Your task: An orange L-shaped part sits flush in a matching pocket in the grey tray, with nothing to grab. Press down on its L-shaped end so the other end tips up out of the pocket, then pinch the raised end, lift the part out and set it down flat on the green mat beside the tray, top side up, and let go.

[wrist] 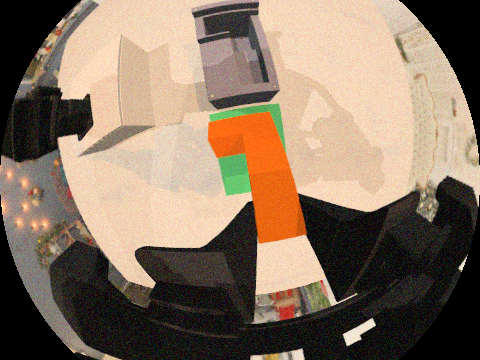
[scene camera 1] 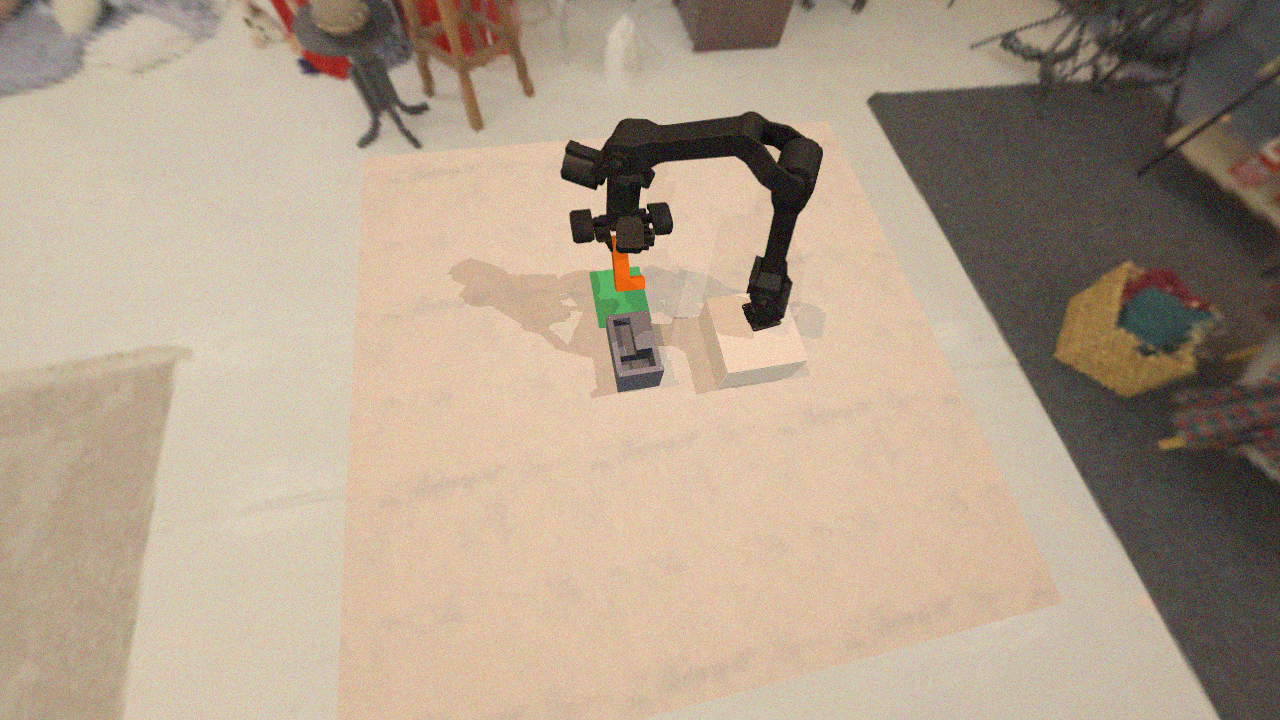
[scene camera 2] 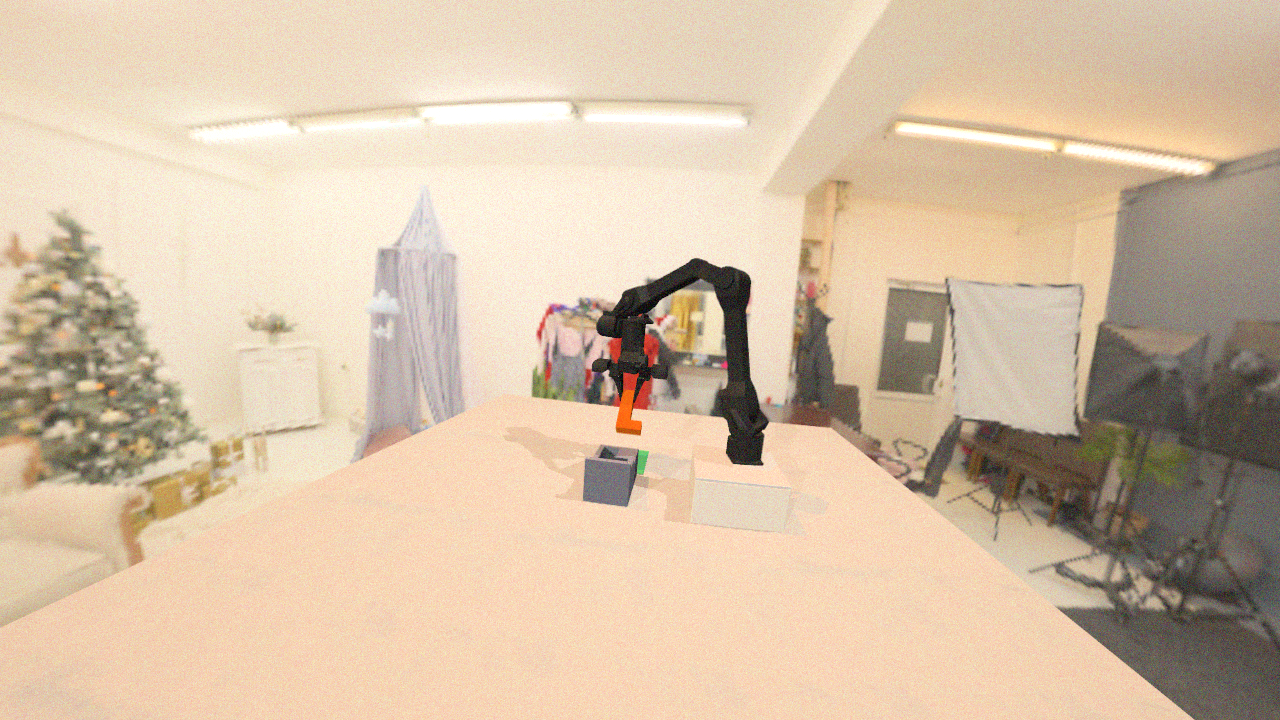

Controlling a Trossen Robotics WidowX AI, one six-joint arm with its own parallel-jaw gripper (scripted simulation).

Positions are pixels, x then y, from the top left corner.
Scene:
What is the gripper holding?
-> An orange L-shaped part.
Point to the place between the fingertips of the gripper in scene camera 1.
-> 619, 249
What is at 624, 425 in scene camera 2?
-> An orange L-shaped part.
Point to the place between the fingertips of the gripper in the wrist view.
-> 273, 203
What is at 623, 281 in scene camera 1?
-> An orange L-shaped part.

